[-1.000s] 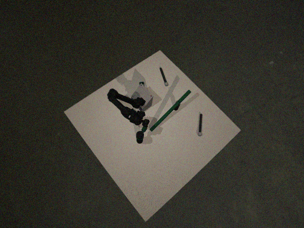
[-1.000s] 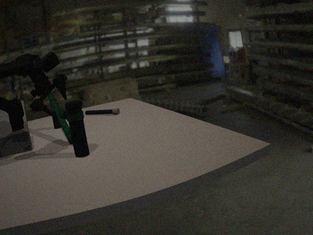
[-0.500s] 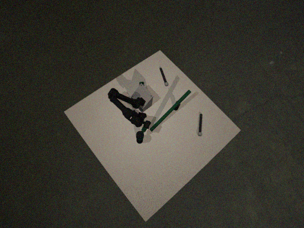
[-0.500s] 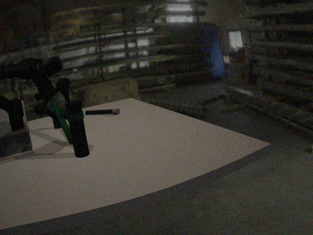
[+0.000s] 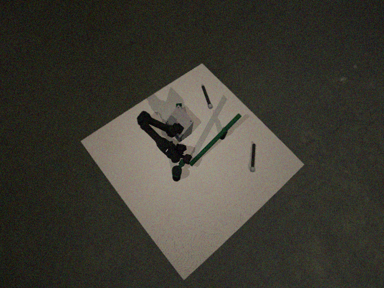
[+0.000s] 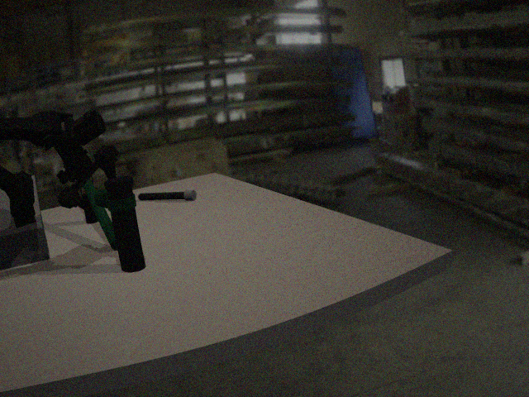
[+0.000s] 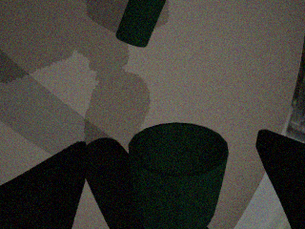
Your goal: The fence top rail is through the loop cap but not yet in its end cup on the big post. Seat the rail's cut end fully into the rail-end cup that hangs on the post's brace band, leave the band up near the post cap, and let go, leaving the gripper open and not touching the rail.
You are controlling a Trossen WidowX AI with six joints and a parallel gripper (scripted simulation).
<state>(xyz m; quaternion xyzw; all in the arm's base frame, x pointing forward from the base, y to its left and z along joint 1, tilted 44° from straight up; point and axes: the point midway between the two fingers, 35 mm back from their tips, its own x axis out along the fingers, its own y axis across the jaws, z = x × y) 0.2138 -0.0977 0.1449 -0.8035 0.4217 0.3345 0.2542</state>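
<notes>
My gripper tip is 3 cm to the left of the green rail-end cup and 1 cm below it. From my gripper tip the other things lie so: thinner post (42 cm to the left, 4 cm below, 2 cm ahead); green band (5 cm to the right, 1 cm ahead, 1 cm above).
</notes>
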